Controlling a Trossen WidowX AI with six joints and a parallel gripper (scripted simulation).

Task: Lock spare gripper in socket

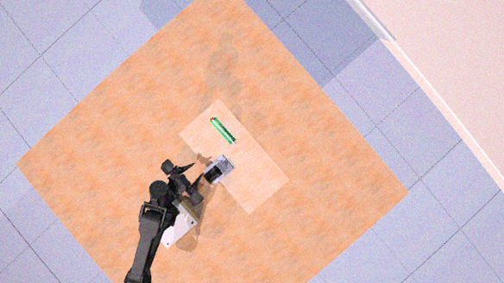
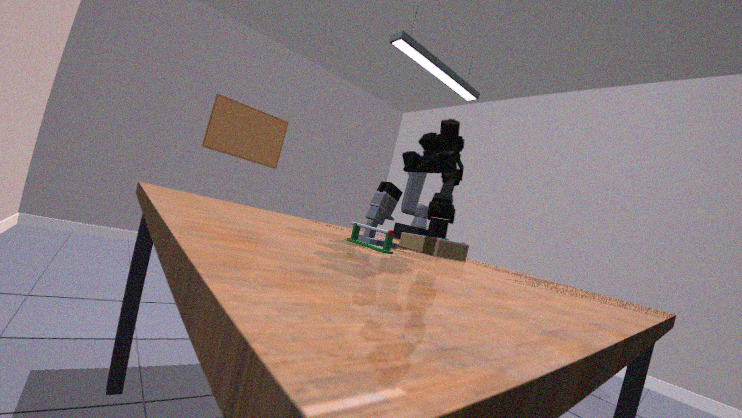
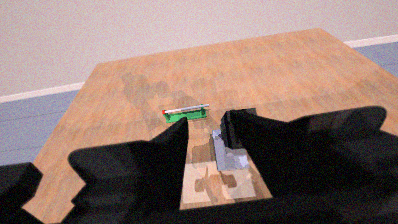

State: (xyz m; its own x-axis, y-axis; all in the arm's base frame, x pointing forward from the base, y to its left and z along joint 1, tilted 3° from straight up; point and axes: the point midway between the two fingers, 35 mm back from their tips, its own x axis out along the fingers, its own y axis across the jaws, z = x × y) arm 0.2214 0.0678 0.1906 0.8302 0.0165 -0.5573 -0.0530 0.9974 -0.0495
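Now: the green pin cradle 210 mm below my gripper tip, 140 mm ahead of it and 70 mm to the left of it. The rest, counted from my gripper tip: spare gripper (110 mm below, 50 mm to the right, 20 mm ahead); socket (180 mm below, 50 mm to the right, 30 mm ahead).
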